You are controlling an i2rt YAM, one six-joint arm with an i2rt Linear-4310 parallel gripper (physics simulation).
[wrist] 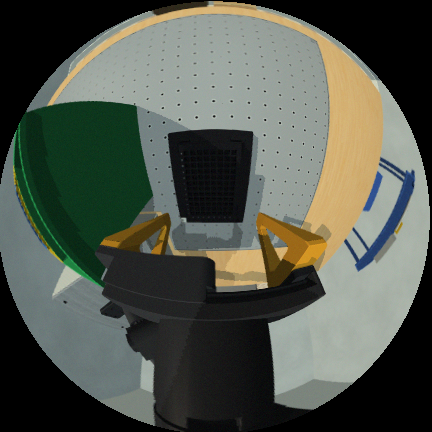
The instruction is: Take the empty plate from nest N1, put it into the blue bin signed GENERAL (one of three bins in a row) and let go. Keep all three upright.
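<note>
A black plate with a grid of small wells lies flat in the middle of the wrist view, inside a black rim; I cannot tell where plate and nest N1 part. The grid looks empty. My gripper is open, its two orange fingers wide apart, with nothing between them. The fingertips show at the near end of the plate, one to each side, apart from it. The green bin stands upright at the left and fills much of that side. Thin strips of the yellow and blue bins show past its far edge; the GENERAL sign does not show.
A grey perforated board lies under the plate, on a light wooden table. The green bin's wall rises close to the left finger. A pale grey box is at the lower left. A blue frame stands beyond the table's right edge.
</note>
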